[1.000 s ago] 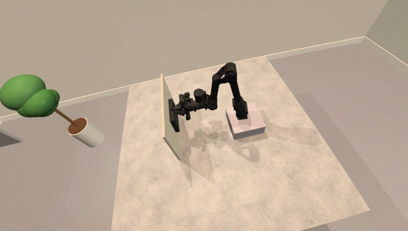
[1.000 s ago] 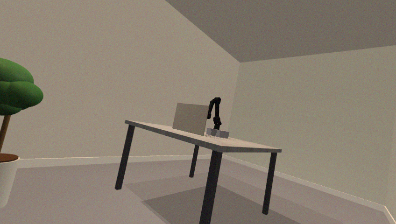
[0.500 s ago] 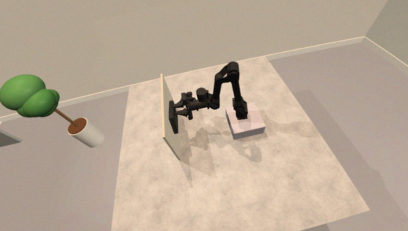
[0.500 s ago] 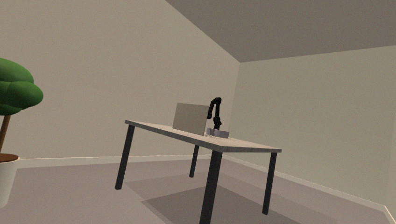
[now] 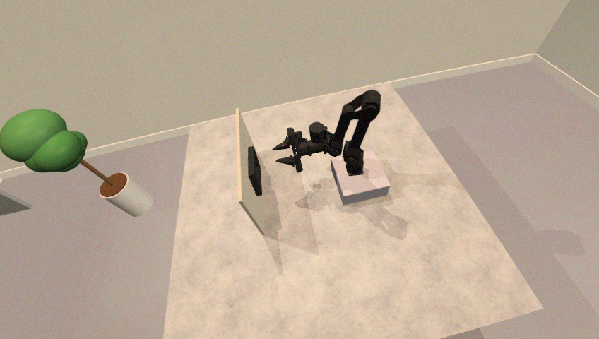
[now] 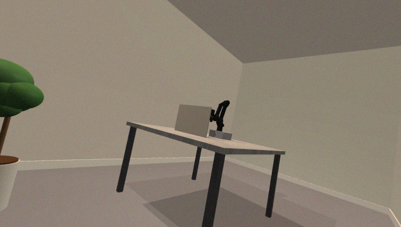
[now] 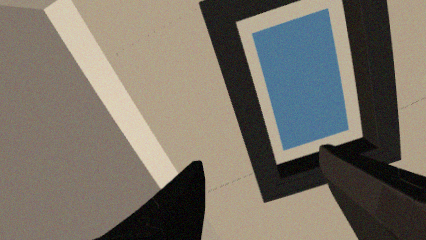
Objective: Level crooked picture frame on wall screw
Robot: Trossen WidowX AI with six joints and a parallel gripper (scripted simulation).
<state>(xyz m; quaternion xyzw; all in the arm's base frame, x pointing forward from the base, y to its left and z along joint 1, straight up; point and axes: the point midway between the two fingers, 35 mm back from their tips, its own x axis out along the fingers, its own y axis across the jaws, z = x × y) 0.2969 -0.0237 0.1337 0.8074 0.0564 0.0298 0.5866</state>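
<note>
Right now the picture frame is 100 mm ahead of my gripper tip, 30 mm to the left of it and 50 mm below it. The rest, counted from my gripper tip: wall panel 110 mm ahead, 10 mm to the left, 60 mm below.
</note>
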